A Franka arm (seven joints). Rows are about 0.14 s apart.
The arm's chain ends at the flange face. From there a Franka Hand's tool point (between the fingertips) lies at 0.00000 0.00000 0.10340 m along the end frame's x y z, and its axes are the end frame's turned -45 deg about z.
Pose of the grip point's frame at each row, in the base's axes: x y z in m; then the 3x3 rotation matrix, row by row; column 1 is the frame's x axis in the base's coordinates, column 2 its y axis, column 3 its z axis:
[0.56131 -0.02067 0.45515], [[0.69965 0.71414 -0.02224], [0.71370 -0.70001 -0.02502], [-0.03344 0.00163 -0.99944]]
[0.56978 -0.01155 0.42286], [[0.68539 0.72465 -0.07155], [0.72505 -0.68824 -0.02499], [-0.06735 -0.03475 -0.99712]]
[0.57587 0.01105 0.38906], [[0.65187 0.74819 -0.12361], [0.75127 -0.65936 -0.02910], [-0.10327 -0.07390 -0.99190]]
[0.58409 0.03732 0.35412], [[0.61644 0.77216 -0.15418], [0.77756 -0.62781 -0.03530], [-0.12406 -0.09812 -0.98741]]
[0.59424 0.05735 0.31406], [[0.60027 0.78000 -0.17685], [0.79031 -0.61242 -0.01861], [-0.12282 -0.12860 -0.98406]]
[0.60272 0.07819 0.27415], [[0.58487 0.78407 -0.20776], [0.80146 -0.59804 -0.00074], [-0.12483 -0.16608 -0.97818]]
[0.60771 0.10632 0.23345], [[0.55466 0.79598 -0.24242], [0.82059 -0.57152 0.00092], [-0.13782 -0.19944 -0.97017]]
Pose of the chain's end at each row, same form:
[0.56361 -0.01808 0.55849], [[0.99970 0.01025 -0.02224], [0.00968 -0.99964 -0.02502], [-0.02249 0.02480 -0.99944]]
[0.57718 -0.00897 0.52596], [[0.99705 0.02776 -0.07155], [0.02603 -0.99935 -0.02499], [-0.07220 0.02305 -0.99712]]
[0.58865 0.01406 0.49162], [[0.98999 0.06811 -0.12361], [0.06499 -0.99747 -0.02910], [-0.12528 0.02077 -0.99190]]
[0.60003 0.04097 0.45622], [[0.98189 0.11011 -0.15418], [0.10589 -0.99375 -0.03530], [-0.15710 0.01834 -0.98741]]
[0.61253 0.05927 0.41581], [[0.97600 0.12709 -0.17685], [0.12579 -0.99188 -0.01861], [-0.17778 -0.00409 -0.98406]]
[0.62420 0.07827 0.37529], [[0.96799 0.14086 -0.20776], [0.14384 -0.98960 -0.00074], [-0.20570 -0.02917 -0.97818]]
[0.63278 0.10622 0.33377], [[0.95505 0.17064 -0.24242], [0.17612 -0.98437 0.00092], [-0.23848 -0.04357 -0.97017]]

